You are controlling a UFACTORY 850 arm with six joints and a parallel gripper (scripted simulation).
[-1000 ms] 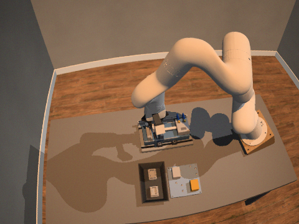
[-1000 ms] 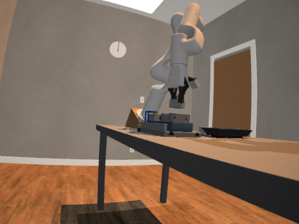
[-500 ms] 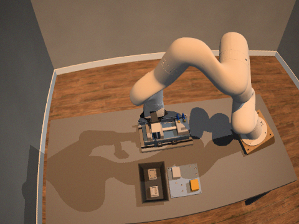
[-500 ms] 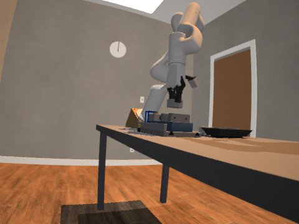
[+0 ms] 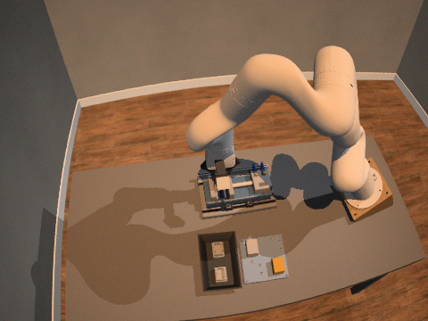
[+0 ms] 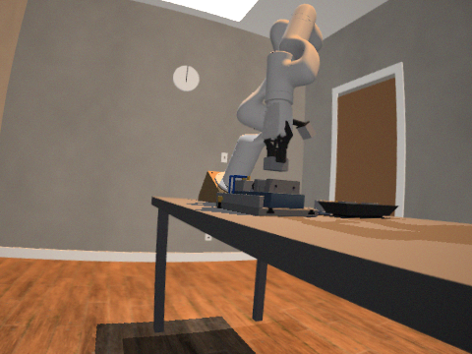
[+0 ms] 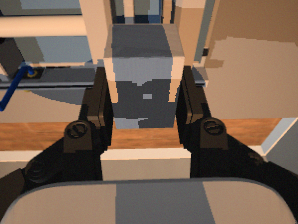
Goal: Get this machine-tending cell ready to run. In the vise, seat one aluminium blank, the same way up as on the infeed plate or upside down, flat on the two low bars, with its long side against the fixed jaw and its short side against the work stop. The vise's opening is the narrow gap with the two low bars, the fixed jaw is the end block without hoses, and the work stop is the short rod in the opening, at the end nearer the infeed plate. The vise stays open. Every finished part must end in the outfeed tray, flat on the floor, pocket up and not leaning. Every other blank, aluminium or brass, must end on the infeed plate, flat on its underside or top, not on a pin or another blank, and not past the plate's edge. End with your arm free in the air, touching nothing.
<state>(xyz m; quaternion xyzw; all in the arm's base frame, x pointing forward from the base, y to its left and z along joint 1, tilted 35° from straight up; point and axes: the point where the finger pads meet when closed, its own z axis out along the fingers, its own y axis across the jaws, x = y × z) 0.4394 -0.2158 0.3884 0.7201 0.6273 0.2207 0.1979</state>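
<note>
Now: hand 13 cm above the vise, 6 cm past it and 2 cm to the right of it. From my hand the other things lie so: brass blank (38 cm to the left, 14 cm below, 11 cm behind).
</note>
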